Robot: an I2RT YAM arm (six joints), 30 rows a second.
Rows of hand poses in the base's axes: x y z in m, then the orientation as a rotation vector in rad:
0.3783, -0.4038, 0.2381, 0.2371, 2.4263, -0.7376
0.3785, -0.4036, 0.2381, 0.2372, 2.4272, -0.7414
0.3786, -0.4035, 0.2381, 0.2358, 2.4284, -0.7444
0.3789, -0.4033, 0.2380, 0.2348, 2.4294, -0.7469
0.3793, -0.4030, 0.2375, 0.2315, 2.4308, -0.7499
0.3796, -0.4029, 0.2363, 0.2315, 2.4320, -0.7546
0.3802, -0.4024, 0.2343, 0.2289, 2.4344, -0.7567
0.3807, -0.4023, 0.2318, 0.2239, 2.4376, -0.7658
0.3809, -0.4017, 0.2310, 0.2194, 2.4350, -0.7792
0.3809, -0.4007, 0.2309, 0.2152, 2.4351, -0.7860
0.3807, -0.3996, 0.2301, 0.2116, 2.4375, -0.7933
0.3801, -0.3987, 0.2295, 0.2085, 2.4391, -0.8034
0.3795, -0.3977, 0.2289, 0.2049, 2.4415, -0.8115
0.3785, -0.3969, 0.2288, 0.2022, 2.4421, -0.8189
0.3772, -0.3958, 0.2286, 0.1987, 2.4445, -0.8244
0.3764, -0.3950, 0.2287, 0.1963, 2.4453, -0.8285
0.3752, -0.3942, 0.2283, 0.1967, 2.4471, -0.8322
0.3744, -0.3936, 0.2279, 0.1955, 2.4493, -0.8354
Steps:
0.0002, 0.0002, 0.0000, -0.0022, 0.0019, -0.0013
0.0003, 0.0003, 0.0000, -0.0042, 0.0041, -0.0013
0.0006, 0.0005, -0.0001, -0.0058, 0.0058, -0.0015
0.0010, 0.0008, -0.0006, -0.0082, 0.0084, -0.0002
0.0013, 0.0009, -0.0018, -0.0109, 0.0109, -0.0018
0.0019, 0.0014, -0.0038, -0.0122, 0.0141, -0.0009
0.0024, 0.0015, -0.0063, -0.0185, 0.0204, -0.0005
0.0026, 0.0021, -0.0071, -0.0290, 0.0225, -0.0008
0.0026, 0.0031, -0.0072, -0.0344, 0.0252, 0.0002
0.0024, 0.0042, -0.0080, -0.0393, 0.0301, 0.0002
0.0018, 0.0051, -0.0086, -0.0461, 0.0350, -0.0008
0.0012, 0.0061, -0.0092, -0.0515, 0.0402, -0.0010
0.0002, 0.0069, -0.0093, -0.0568, 0.0433, -0.0013
-0.0011, 0.0080, -0.0095, -0.0605, 0.0477, -0.0009
-0.0019, 0.0088, -0.0094, -0.0634, 0.0501, -0.0005
-0.0031, 0.0096, -0.0098, -0.0652, 0.0528, -0.0021
-0.0039, 0.0102, -0.0102, -0.0669, 0.0560, -0.0026

